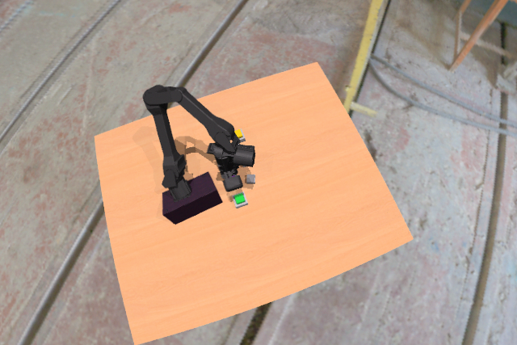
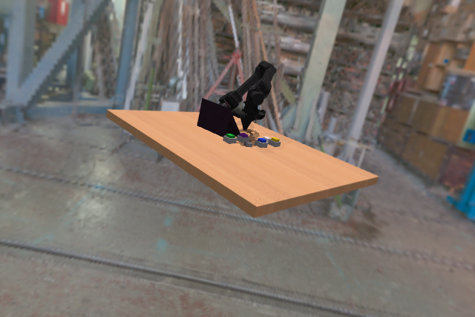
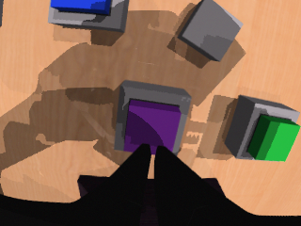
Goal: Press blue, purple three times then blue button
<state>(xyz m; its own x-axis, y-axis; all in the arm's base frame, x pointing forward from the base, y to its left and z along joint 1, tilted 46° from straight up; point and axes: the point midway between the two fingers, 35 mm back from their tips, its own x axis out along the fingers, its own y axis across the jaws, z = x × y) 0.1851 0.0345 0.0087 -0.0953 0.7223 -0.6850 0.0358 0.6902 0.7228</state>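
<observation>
The purple button is 3 cm below my gripper tip. Round my gripper tip: grey block 7 cm ahead, 5 cm below, 3 cm to the right; then green button 10 cm to the right, 3 cm below; then blue button 9 cm ahead, 5 cm to the left, 3 cm below.
</observation>
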